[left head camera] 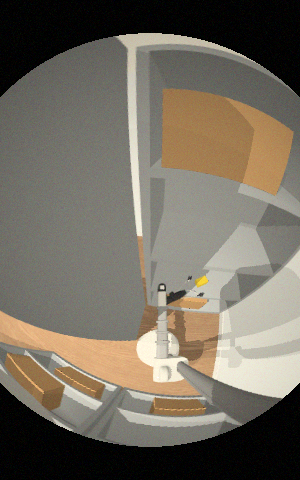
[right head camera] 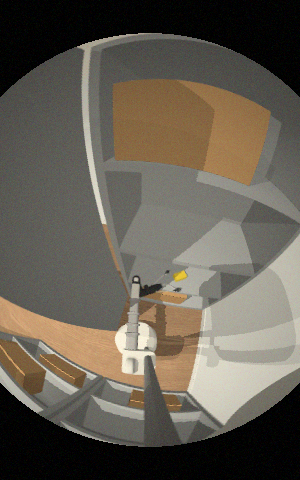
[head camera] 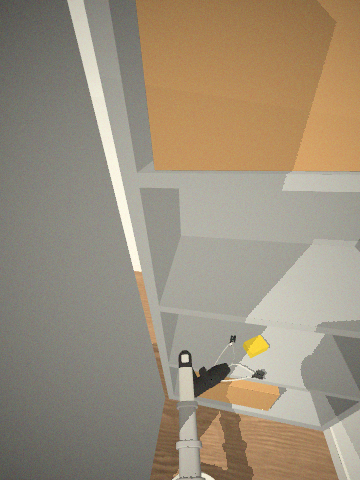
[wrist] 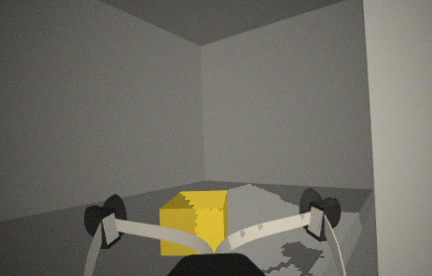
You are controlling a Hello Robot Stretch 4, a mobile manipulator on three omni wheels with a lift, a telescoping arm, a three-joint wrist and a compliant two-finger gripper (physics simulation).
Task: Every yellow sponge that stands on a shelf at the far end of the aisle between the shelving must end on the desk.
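Frame: origin at the robot's base, x ahead, y left, z up, level; metres.
Seen in the pictures: gripper, between the fingertips: (left head camera: 197, 284) (right head camera: 174, 279) (head camera: 249, 353) (wrist: 213, 208).
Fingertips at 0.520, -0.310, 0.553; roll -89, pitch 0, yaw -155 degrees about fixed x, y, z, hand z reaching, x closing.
Observation:
Offsets run from my fingertips to a thing's top centre, as dx, dy, dz. "*": to the spot under its first point.
A yellow sponge @[+0.042, -0.051, -0.002] (head camera: 256, 346) (left head camera: 201, 281) (right head camera: 180, 275) (wrist: 210, 210) stands on a lower shelf board of the grey shelf unit (head camera: 250, 179). My gripper (head camera: 245, 357) (left head camera: 195, 286) (right head camera: 172, 281) (wrist: 213, 208) is open, its two fingertips spread wide. In the wrist view the sponge shows ahead between the fingers, left of the middle, nearer the left fingertip than the right. No sponge is held. Part of the sponge's lower edge is hidden by the gripper body in the wrist view. The desk does not show in these views.
A large cardboard box @[* -0.024, +0.219, +0.997] (head camera: 225, 90) stands on a higher shelf. A smaller box @[+0.084, +0.025, -0.234] (head camera: 252, 395) lies below the gripper. A tall grey panel (head camera: 60, 225) rises close on the left. More shelving with boxes @[* -1.177, +0.108, -0.293] (left head camera: 180, 406) (right head camera: 155, 400) stands at the bottom of the side head views.

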